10 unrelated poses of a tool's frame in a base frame.
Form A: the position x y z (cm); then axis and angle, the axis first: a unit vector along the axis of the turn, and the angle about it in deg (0 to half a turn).
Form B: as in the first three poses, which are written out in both.
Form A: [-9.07 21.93 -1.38 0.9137 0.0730 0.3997 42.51]
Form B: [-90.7 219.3 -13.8 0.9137 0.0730 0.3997 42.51]
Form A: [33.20 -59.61 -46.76 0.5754 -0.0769 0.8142 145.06]
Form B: [332.0 -596.1 -467.6 0.5754 -0.0769 0.8142 145.06]
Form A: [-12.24 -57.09 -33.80 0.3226 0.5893 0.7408 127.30]
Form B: [-122.4 -570.9 -338.0 0.3226 0.5893 0.7408 127.30]
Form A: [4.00 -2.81 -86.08 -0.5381 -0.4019 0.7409 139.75]
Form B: [40.0 -28.1 -860.8 -0.5381 -0.4019 0.7409 139.75]
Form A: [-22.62 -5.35 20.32 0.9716 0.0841 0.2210 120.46]
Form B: [-226.2 -53.5 203.2 0.9716 0.0841 0.2210 120.46]
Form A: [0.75 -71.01 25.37 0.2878 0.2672 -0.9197 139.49]
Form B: [7.5 -710.1 253.7 0.2878 0.2672 -0.9197 139.49]
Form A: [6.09 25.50 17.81 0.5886 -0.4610 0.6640 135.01]
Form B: [60.9 255.0 178.1 0.5886 -0.4610 0.6640 135.01]
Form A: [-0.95 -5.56 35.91 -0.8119 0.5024 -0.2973 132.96]
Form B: [-9.5 -55.6 359.1 -0.8119 0.5024 -0.2973 132.96]
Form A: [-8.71 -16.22 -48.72 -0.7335 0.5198 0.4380 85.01]
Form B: [-87.1 -162.2 -487.2 -0.7335 0.5198 0.4380 85.01]
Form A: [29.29 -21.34 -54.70 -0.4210 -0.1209 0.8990 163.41]
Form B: [292.9 -213.4 -547.0 -0.4210 -0.1209 0.8990 163.41]
